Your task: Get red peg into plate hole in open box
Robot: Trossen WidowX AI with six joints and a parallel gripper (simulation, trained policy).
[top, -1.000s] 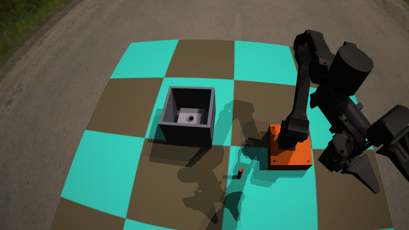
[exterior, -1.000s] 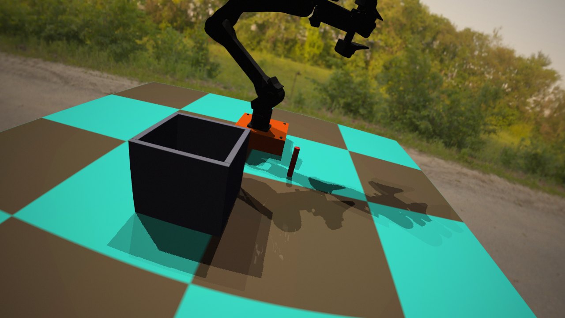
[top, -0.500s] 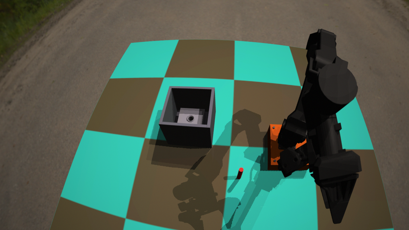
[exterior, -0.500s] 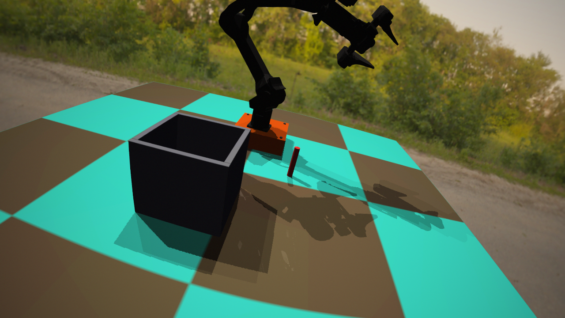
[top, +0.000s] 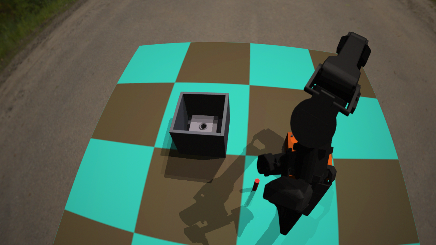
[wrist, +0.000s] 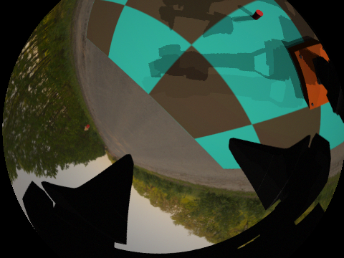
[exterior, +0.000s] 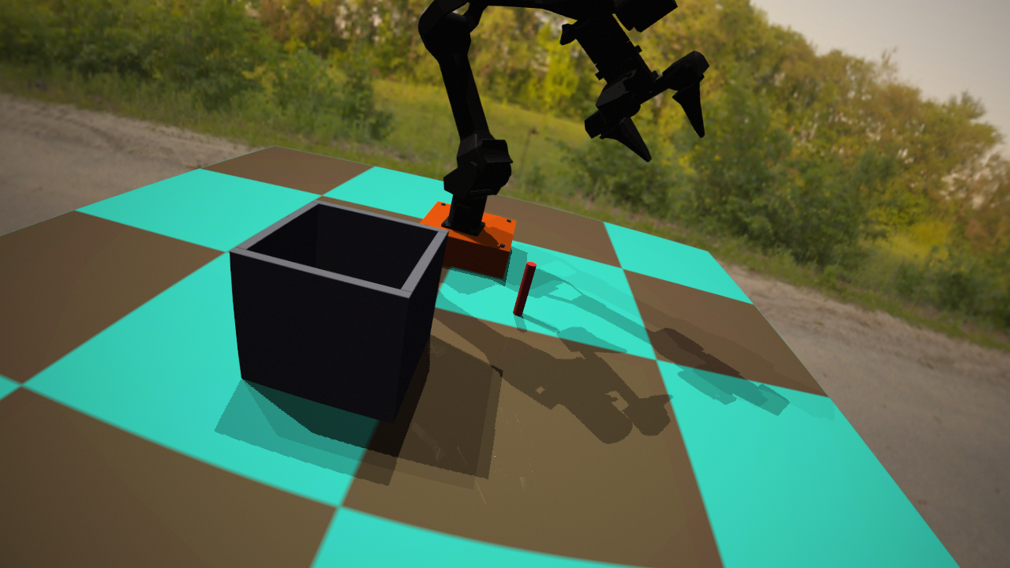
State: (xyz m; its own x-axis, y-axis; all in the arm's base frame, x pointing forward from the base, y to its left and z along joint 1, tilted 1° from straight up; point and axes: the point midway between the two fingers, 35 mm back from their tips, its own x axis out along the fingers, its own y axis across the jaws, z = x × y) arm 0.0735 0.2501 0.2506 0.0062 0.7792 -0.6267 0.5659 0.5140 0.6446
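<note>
My gripper tip is 7 cm short of the red peg, 15 cm to the left of it and 24 cm above it. Round my gripper tip: grey plate (27 cm ahead, 32 cm to the right, 23 cm below).
</note>
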